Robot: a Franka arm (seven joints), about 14 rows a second.
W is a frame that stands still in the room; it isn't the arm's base.
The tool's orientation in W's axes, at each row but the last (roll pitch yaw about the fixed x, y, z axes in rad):
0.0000, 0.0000, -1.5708
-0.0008, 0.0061, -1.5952
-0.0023, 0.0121, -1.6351
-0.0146, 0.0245, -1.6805
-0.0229, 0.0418, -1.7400
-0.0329, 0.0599, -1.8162
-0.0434, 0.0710, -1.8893
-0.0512, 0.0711, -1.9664
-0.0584, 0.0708, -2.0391
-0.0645, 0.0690, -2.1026
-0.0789, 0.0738, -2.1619
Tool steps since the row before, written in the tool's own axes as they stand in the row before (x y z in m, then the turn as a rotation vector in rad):
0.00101, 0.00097, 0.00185, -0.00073, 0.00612, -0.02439
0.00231, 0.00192, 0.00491, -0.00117, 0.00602, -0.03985
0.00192, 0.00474, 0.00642, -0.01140, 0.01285, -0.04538
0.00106, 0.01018, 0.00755, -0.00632, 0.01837, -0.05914
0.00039, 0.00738, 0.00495, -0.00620, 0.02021, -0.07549
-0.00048, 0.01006, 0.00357, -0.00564, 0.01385, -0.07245
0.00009, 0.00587, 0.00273, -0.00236, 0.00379, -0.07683
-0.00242, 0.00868, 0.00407, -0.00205, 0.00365, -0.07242
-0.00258, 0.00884, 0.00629, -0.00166, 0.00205, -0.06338
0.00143, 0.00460, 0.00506, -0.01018, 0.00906, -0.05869
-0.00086, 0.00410, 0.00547, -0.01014, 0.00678, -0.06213
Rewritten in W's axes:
0.00097, -0.00101, 0.00185, 0.00612, 0.00073, -0.02439
0.00187, -0.00239, 0.00489, 0.00602, 0.00127, -0.03985
0.00462, -0.00230, 0.00639, 0.01349, 0.01110, -0.04527
0.01009, -0.00236, 0.00737, 0.01825, 0.00581, -0.05923
0.00729, -0.00184, 0.00476, 0.01979, 0.00612, -0.07561
0.00994, -0.00219, 0.00326, 0.01354, 0.00691, -0.07240
0.00560, -0.00213, 0.00246, 0.00288, 0.00728, -0.07656
0.00902, -0.00143, 0.00378, 0.00272, 0.00666, -0.07218
0.00918, -0.00222, 0.00593, 0.00130, 0.00623, -0.06312
0.00335, -0.00401, 0.00464, 0.01175, 0.00960, -0.05831
0.00402, -0.00212, 0.00518, 0.00975, 0.01118, -0.06155

